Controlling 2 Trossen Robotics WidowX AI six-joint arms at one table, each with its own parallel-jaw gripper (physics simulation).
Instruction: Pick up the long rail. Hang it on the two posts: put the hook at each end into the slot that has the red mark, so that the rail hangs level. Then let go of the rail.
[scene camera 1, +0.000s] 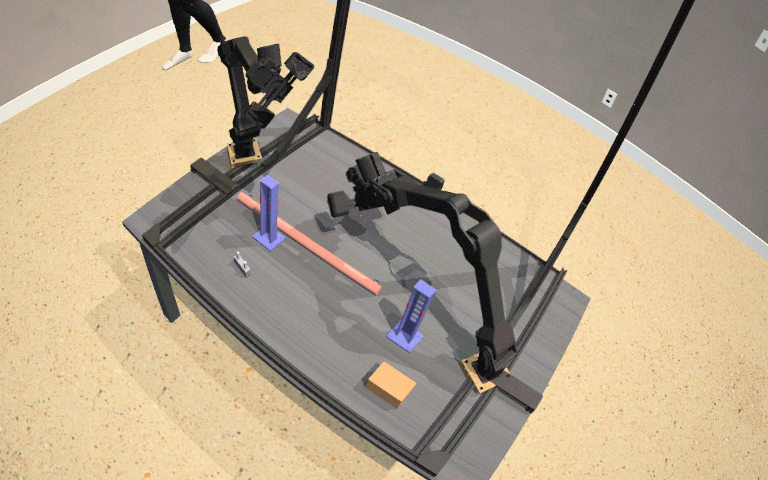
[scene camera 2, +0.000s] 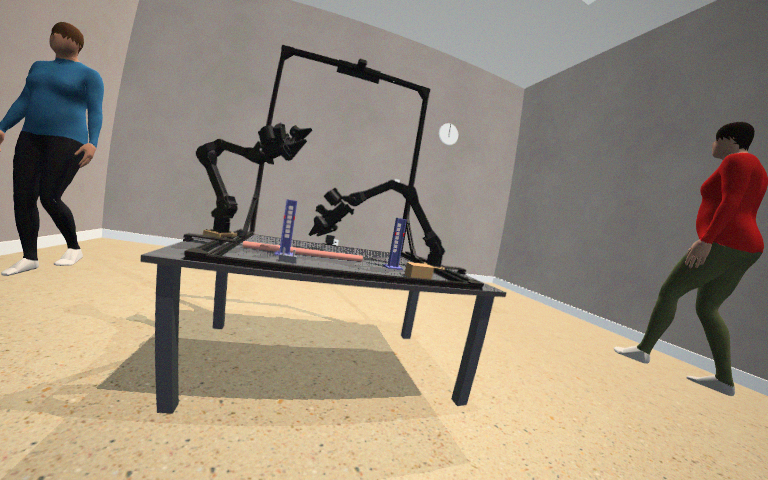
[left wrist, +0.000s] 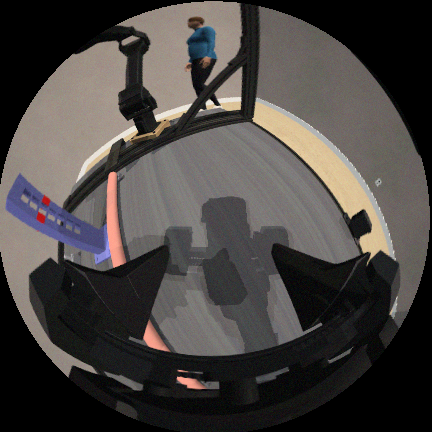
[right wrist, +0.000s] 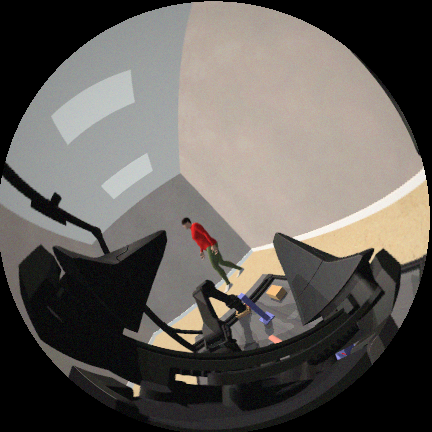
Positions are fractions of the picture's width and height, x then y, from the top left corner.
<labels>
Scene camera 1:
my left gripper: 0.46, 0.42
my right gripper: 0.37, 0.20
orange block: 0.50, 0.80, on the table
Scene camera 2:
my right gripper: 0.40, 0.28
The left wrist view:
my left gripper: 0.51, 0.58
long salmon rail: 0.27, 0.55, on the table
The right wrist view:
my right gripper: 0.51, 0.55
</labels>
